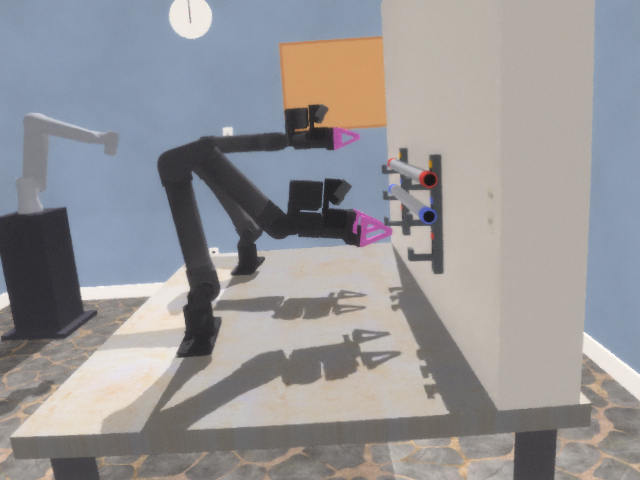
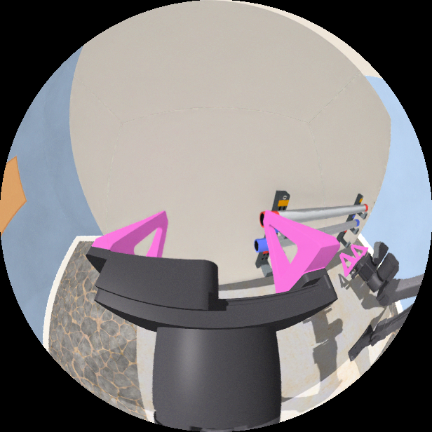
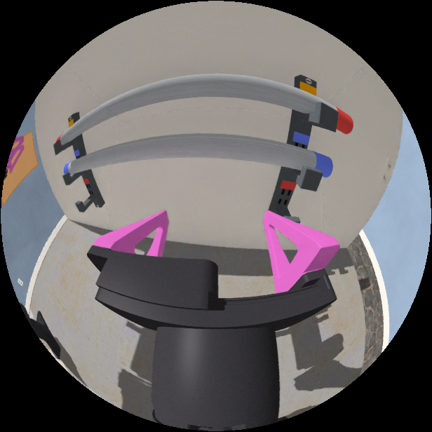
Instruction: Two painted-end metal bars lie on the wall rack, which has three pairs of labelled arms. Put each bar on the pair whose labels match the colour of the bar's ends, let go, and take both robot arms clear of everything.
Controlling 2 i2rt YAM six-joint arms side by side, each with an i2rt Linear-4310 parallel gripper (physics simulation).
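Pixels of known places: left gripper, fingertip midpoint: [image 1: 359, 136]; right gripper, fingertip midpoint: [image 1: 387, 228]; left arm's base, origin of the base link: [image 1: 248, 266]; right arm's base, origin of the base link: [image 1: 201, 337].
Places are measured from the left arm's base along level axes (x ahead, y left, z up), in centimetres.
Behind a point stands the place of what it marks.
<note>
The red-ended bar [image 1: 410, 171] {x 52.1, y -47.1, z 32.8 cm} [image 2: 315, 212] [image 3: 200, 86] lies across the top, orange-labelled pair of the wall rack [image 1: 437, 248] {x 56.7, y -55.6, z 17.2 cm} [image 3: 300, 122]. The blue-ended bar [image 1: 410, 203] {x 51.9, y -45.2, z 25.5 cm} [image 2: 335, 228] [image 3: 200, 146] lies across the middle, blue-labelled pair. The bottom, red-labelled pair holds no bar. My right gripper [image 1: 391, 232] {x 46.5, y -45.3, z 19.9 cm} [image 3: 215, 215] is open and empty, out in front of the rack and lower than the blue-ended bar. My left gripper [image 1: 358, 136] {x 39.1, y 0.0, z 40.3 cm} [image 2: 215, 215] is open and empty, higher up and away from the wall, beyond the bars' far ends.
The rack is fixed to a thick pale wall [image 1: 444, 93] {x 58.4, y -59.2, z 48.4 cm} that rises from the table [image 1: 310, 403] {x 33.0, y -87.8, z 0.0 cm}. Both arms stand on the table. An orange board [image 1: 333, 82] hangs on the blue wall behind. A grey arm [image 1: 36, 165] stands on a dark pedestal [image 1: 38, 268] at the left.
</note>
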